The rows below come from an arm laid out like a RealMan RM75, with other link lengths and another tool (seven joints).
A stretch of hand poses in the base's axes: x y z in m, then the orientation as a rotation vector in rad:
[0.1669 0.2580 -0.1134 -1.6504 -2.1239 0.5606]
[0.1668 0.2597 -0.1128 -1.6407 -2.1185 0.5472]
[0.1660 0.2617 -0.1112 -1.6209 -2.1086 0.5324]
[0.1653 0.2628 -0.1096 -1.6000 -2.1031 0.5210]
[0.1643 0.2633 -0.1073 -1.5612 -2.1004 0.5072]
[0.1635 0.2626 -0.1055 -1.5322 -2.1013 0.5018]
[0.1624 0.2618 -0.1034 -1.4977 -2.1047 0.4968]
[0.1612 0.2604 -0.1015 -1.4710 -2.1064 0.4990]
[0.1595 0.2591 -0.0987 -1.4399 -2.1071 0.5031]
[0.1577 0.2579 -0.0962 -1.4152 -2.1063 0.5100]
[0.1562 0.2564 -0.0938 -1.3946 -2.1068 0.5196]
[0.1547 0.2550 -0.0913 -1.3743 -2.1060 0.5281]
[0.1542 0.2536 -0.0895 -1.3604 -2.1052 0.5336]
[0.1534 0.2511 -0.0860 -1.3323 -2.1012 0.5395]
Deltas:
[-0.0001 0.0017 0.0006 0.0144 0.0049 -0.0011]
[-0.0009 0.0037 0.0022 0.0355 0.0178 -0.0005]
[-0.0016 0.0048 0.0038 0.0538 0.0293 0.0037]
[-0.0026 0.0053 0.0061 0.0810 0.0476 0.0173]
[-0.0034 0.0046 0.0079 0.0972 0.0607 0.0302]
[-0.0045 0.0038 0.0100 0.1150 0.0750 0.0473]
[-0.0057 0.0024 0.0119 0.1249 0.0885 0.0612]
[-0.0074 0.0011 0.0147 0.1356 0.1053 0.0772]
[-0.0092 -0.0001 0.0172 0.1420 0.1207 0.0899]
[-0.0107 -0.0016 0.0196 0.1443 0.1338 0.1019]
[-0.0122 -0.0030 0.0221 0.1476 0.1472 0.1130]
[-0.0127 -0.0044 0.0239 0.1500 0.1564 0.1204]
[-0.0135 -0.0069 0.0274 0.1590 0.1751 0.1333]

